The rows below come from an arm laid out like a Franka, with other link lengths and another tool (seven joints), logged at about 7 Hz.
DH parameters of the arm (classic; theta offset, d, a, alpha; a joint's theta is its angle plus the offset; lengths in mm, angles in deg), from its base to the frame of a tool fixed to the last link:
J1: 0 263.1 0 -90
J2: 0 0 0 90
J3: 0 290.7 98.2 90
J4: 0 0 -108.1 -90
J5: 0 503 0 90
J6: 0 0 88 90
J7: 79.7 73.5 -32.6 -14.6
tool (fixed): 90 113.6 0 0
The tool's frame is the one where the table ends.
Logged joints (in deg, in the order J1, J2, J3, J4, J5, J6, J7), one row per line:
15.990 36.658 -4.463 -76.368 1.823 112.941 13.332
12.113 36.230 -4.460 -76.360 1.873 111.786 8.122
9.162 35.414 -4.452 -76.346 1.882 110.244 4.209
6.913 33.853 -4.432 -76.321 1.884 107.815 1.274
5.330 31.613 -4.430 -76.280 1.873 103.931 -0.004
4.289 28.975 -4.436 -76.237 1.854 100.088 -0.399
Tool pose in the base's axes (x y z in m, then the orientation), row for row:
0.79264 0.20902 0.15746 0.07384 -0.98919 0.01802 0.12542
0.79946 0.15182 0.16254 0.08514 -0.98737 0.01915 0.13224
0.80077 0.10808 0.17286 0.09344 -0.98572 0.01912 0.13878
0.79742 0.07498 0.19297 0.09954 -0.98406 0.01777 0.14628
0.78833 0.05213 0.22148 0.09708 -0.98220 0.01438 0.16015
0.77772 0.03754 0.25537 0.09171 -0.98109 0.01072 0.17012
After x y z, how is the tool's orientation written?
As a quaternion, x y z w.
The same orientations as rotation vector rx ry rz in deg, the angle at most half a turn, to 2 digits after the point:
12.32 -165.10 3.01
14.16 -164.16 3.18
15.48 -163.28 3.17
16.42 -162.32 2.93
15.89 -160.77 2.35
14.93 -159.70 1.75

